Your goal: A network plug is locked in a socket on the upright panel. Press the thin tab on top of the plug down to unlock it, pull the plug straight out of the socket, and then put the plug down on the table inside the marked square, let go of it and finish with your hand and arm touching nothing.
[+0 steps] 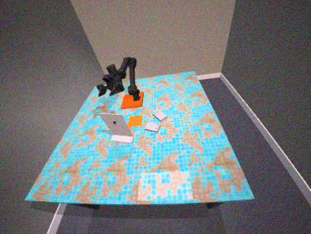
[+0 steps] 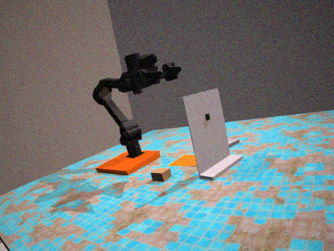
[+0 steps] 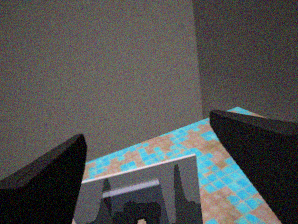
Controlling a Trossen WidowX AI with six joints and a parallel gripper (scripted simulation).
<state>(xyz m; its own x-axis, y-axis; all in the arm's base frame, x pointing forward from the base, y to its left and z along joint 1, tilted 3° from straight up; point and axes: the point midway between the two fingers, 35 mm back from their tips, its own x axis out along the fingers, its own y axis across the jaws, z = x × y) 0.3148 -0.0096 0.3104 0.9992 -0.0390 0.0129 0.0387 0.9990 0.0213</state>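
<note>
The green plug lies 16 cm below my gripper tip, 6 cm ahead of it and 3 cm to the left of it. The rest, counted from my gripper tip: thin pale tab: 16 cm below, 6 cm ahead, 3 cm to the left; then white panel: 22 cm below, 8 cm ahead, 3 cm to the left; then orange marked square: 33 cm below, 9 cm behind, 8 cm to the left.
</note>
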